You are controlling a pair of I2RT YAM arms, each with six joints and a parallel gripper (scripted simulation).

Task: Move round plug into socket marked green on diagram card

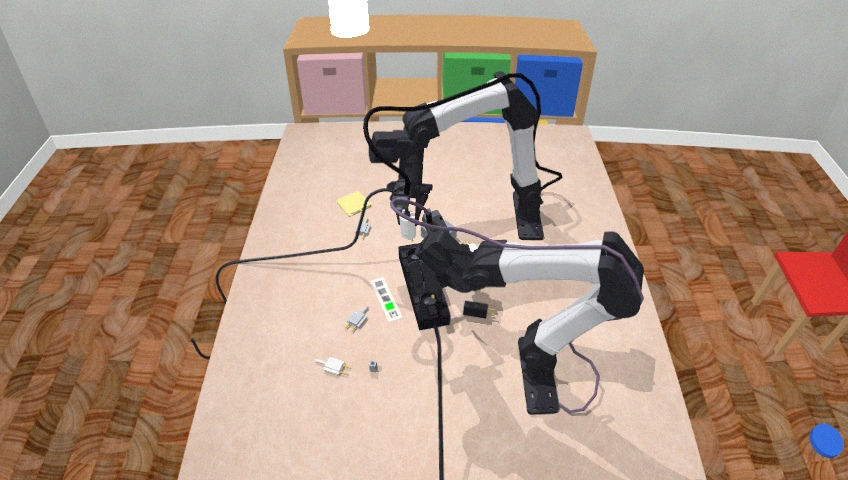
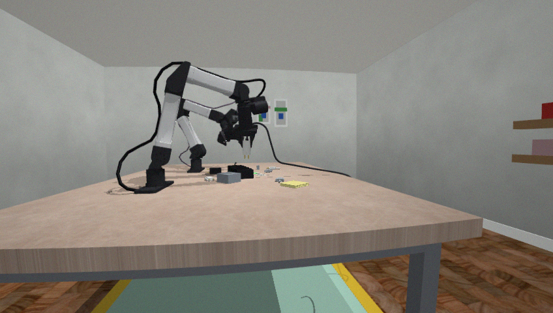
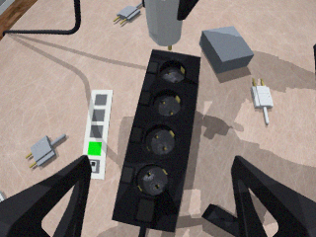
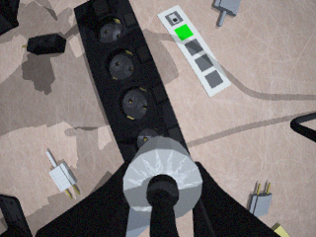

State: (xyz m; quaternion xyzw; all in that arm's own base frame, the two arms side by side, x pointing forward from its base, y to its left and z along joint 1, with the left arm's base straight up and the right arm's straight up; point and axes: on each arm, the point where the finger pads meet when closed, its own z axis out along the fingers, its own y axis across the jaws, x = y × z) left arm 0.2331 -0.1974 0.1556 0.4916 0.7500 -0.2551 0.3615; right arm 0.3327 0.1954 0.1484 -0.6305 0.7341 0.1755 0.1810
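Observation:
Right now my right hand is 40 mm short of the diagram card, 120 mm to the right of it and 150 mm above it. Also, from my right hand: black plug 190 mm behind, 160 mm to the left, 130 mm below; then white round plug 10 mm below; then grey box 70 mm behind, 110 mm to the right, 130 mm below.

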